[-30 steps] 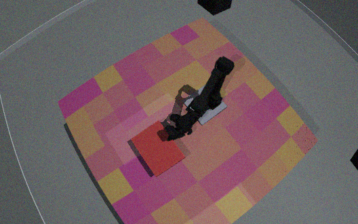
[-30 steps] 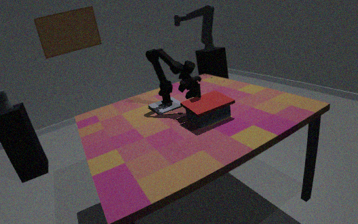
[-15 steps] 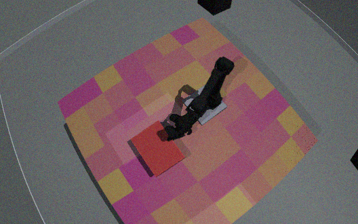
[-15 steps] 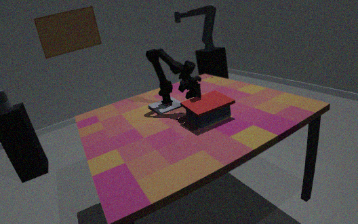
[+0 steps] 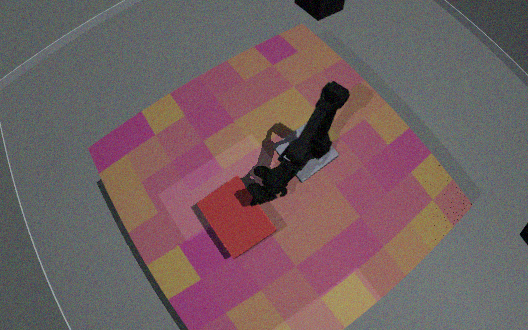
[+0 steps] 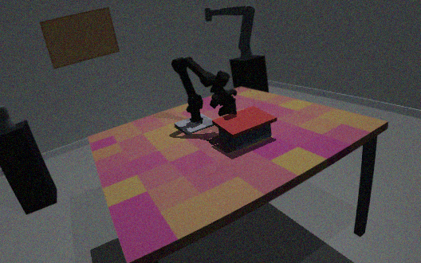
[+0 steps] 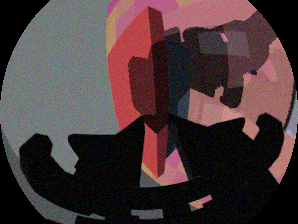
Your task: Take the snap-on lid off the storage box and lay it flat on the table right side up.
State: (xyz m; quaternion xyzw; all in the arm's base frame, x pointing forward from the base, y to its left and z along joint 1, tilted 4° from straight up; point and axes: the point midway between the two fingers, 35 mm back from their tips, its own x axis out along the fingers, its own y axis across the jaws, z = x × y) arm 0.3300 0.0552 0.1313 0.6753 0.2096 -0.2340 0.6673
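Now: gripper tip 8 cm short of the red lid. Round my gripper tip: dark blue storage box: 7 cm ahead, 6 cm below.
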